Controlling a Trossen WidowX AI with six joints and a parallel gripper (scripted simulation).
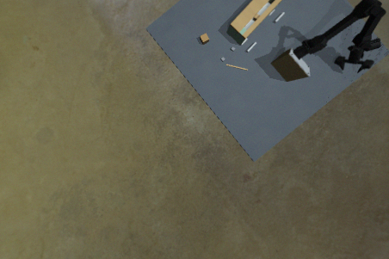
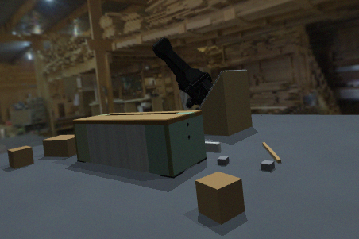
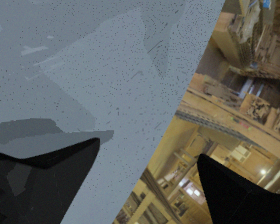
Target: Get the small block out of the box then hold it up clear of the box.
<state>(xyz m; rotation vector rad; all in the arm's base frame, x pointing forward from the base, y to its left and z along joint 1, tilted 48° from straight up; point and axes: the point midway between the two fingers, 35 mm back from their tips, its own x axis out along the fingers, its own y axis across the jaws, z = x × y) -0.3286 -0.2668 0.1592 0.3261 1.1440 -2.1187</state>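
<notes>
Right now the box is 71 cm ahead of my gripper tip, 28 cm to the left of it and 2 cm above it. Round my gripper tip: tan cube (86 cm ahead, 65 cm to the left, 2 cm below); wooden stick (55 cm ahead, 59 cm to the left, 4 cm below).
</notes>
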